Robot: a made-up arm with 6 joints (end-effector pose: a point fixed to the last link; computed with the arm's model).
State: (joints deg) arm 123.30 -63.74 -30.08 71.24 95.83 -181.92
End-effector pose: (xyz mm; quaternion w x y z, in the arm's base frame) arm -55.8 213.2 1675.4 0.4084 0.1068 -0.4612 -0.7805
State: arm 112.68 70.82 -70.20 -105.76 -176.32 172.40
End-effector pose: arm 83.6 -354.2 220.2 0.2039 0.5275 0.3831 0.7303
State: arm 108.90 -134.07 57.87 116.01 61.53 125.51
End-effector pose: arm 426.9 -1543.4 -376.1 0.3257 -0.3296 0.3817 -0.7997
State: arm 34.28 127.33 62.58 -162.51 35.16 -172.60
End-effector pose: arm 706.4 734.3 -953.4 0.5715 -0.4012 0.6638 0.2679
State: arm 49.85 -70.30 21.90 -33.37 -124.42 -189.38
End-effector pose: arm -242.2 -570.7 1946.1 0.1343 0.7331 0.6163 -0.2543
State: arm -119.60 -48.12 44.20 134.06 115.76 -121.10
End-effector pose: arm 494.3 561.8 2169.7 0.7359 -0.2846 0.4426 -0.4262
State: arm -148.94 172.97 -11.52 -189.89 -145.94 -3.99
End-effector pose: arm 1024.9 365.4 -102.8 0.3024 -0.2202 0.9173 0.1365
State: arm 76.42 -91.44 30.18 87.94 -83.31 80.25
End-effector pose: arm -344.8 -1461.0 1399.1 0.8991 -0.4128 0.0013 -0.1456
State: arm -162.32 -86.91 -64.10 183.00 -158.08 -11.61
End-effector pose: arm -275.8 -317.5 1024.1 0.9819 0.1227 0.0259 0.1419
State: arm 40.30 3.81 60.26 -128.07 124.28 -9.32
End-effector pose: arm 544.6 638.9 2123.9 0.1005 0.8623 -0.1918 -0.4578
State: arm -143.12 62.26 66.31 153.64 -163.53 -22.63
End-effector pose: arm -1300.2 -1220.8 1058.0 0.9230 0.0016 -0.0999 0.3715
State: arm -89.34 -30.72 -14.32 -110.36 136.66 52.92
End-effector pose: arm 85.4 -801.4 1288.2 0.4078 -0.0917 0.3436 0.8410
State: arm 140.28 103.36 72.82 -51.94 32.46 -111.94
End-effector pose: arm -1142.2 1124.4 -350.0 0.1745 0.5103 0.8299 0.1428
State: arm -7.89 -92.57 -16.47 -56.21 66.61 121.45
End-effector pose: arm -269.7 -85.6 1593.6 0.4973 -0.0468 -0.4405 -0.7460
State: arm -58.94 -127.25 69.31 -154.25 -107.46 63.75
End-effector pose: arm -707.3 1556.7 -118.5 0.1278 0.8936 -0.0750 -0.4237
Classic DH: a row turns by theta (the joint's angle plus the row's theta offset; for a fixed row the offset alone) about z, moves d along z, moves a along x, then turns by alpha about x. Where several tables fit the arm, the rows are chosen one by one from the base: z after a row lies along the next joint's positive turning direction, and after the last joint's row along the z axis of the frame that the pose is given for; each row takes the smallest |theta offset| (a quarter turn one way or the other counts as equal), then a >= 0, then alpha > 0; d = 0 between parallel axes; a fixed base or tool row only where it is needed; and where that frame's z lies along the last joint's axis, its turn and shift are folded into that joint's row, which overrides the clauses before.
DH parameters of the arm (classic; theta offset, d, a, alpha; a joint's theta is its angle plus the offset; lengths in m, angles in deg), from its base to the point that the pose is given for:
joint 1: 0 0.549 0 -90
joint 2: -90 0 0.71 180
joint 3: 0 0 0 -90
joint 4: 0 -1.154 0 90
joint 5: 0 0.219 0 -90
joint 6: 90 0 0 90
tool (fixed): -90 0 0 0

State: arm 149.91 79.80 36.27 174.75 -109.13 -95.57
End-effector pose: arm -1449.8 588.0 -105.5 0.5463 0.2138 -0.6334 0.5047
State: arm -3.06 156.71 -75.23 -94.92 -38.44 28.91
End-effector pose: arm -257.5 32.6 940.0 0.5017 -0.0531 -0.6429 0.5764
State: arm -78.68 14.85 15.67 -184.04 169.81 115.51
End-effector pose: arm 476.4 -1266.8 1267.2 0.2561 -0.5867 -0.6312 0.4379
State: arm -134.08 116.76 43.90 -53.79 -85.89 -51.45
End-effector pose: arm -653.1 -488.4 -925.5 0.3261 -0.9334 0.1218 0.0872
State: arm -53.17 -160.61 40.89 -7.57 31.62 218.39
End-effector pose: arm -965.0 926.4 -516.8 0.2508 -0.4786 -0.0192 0.8412
